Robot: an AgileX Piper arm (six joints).
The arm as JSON. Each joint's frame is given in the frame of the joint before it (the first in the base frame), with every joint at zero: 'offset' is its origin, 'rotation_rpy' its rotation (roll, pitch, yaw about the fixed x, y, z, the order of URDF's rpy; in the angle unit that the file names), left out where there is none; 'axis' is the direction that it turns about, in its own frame. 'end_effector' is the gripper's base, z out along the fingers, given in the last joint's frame.
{
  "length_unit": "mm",
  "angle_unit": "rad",
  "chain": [
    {
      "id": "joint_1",
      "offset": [
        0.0,
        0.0,
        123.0
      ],
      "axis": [
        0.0,
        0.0,
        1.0
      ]
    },
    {
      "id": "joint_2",
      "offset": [
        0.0,
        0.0,
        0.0
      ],
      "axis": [
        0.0,
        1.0,
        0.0
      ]
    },
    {
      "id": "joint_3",
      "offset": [
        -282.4,
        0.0,
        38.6
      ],
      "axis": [
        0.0,
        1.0,
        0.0
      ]
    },
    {
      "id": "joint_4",
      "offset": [
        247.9,
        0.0,
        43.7
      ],
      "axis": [
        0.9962,
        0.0,
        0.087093
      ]
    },
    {
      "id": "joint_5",
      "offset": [
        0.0,
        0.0,
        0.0
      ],
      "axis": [
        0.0,
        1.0,
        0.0
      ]
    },
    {
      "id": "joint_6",
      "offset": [
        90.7,
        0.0,
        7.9
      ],
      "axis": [
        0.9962,
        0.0,
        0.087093
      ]
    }
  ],
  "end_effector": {
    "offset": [
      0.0,
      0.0,
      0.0
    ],
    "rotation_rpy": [
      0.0,
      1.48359,
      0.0
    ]
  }
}
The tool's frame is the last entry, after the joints.
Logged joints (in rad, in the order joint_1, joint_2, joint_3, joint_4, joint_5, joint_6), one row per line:
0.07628 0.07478 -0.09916 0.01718 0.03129 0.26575
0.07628 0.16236 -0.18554 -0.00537 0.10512 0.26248
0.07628 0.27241 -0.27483 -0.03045 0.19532 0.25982
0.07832 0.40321 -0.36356 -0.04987 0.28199 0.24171
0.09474 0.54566 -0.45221 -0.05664 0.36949 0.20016
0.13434 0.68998 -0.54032 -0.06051 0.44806 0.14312
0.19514 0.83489 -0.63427 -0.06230 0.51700 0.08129
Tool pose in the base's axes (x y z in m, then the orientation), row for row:
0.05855 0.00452 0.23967 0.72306 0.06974 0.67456 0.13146
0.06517 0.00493 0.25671 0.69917 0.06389 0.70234 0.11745
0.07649 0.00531 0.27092 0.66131 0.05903 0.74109 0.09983
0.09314 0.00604 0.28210 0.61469 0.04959 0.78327 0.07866
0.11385 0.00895 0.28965 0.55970 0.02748 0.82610 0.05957
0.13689 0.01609 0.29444 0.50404 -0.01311 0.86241 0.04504
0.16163 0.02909 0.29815 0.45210 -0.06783 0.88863 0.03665
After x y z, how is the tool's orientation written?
As a quaternion, w x y z.
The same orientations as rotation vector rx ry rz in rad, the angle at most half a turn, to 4 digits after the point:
0.1540 1.4893 0.2902
0.1424 1.5650 0.2617
0.1335 1.6761 0.2258
0.1143 1.8049 0.1813
0.0648 1.9474 0.1404
-0.0316 2.0820 0.1087
-0.1676 2.1951 0.0905

